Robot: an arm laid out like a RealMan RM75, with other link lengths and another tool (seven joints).
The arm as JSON. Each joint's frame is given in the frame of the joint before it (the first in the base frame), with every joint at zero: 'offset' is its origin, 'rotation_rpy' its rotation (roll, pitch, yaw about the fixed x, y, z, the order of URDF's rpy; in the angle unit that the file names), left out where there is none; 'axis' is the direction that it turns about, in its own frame. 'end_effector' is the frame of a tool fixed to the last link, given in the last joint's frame.
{
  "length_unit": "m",
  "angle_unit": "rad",
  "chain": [
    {
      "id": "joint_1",
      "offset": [
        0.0,
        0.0,
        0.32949
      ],
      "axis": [
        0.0,
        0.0,
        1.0
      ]
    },
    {
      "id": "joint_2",
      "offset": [
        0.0,
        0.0,
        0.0
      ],
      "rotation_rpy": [
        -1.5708,
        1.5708,
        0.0
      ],
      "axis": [
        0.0,
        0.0,
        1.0
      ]
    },
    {
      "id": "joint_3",
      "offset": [
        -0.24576,
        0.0,
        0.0
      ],
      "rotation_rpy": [
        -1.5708,
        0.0,
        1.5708
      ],
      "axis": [
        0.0,
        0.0,
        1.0
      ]
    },
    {
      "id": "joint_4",
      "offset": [
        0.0,
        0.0,
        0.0
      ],
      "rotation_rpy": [
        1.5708,
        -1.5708,
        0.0
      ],
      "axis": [
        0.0,
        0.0,
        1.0
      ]
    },
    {
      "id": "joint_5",
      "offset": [
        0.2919,
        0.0,
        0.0
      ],
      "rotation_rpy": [
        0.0,
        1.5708,
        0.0
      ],
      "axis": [
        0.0,
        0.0,
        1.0
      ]
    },
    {
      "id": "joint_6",
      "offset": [
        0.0,
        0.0,
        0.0
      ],
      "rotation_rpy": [
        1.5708,
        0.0,
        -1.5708
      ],
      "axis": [
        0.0,
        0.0,
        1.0
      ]
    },
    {
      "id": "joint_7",
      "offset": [
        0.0,
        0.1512,
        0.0
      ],
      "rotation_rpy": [
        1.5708,
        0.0,
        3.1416
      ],
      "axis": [
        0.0,
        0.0,
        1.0
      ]
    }
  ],
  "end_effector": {
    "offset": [
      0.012,
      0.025,
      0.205
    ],
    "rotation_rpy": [
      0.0,
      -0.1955,
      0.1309
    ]
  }
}
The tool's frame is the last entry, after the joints.
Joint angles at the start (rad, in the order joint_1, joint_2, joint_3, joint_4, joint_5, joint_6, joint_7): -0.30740 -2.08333 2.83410 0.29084 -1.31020 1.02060 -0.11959
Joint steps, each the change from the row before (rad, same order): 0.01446 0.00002 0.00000 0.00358 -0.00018 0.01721 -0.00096; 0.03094 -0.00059 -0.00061 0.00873 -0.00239 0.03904 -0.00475; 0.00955 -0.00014 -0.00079 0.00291 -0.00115 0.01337 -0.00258; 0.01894 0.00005 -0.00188 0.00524 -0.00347 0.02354 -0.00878; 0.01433 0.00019 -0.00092 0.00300 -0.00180 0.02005 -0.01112; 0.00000 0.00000 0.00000 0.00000 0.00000 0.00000 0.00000; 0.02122 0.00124 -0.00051 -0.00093 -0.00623 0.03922 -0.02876; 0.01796 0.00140 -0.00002 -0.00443 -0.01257 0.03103 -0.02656; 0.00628 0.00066 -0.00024 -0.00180 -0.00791 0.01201 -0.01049; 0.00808 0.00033 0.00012 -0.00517 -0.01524 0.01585 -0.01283; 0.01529 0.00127 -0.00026 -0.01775 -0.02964 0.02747 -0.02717
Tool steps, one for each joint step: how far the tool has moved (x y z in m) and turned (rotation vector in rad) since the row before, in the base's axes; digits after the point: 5 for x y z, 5 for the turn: -0.00118 -0.00430 0.00333 0.01157 -0.00743 0.00188; -0.00169 -0.00898 0.00803 0.02842 -0.02063 0.00479; -0.00029 -0.00259 0.00316 0.01067 -0.00787 0.00142; -0.00197 -0.00522 0.00638 0.02062 -0.01795 0.00689; -0.00111 -0.00404 0.00551 0.01676 -0.01656 0.00404; 0.00000 0.00000 0.00000 0.00000 0.00000 0.00000; -0.00240 -0.00573 0.01307 0.03453 -0.03163 0.00512; -0.00568 -0.00518 0.01307 0.03252 -0.02574 0.01138; -0.00272 -0.00171 0.00595 0.01490 -0.01041 0.00582; -0.00537 -0.00240 0.00913 0.02250 -0.01121 0.01101; -0.01383 -0.00560 0.01904 0.04255 -0.01476 0.02465
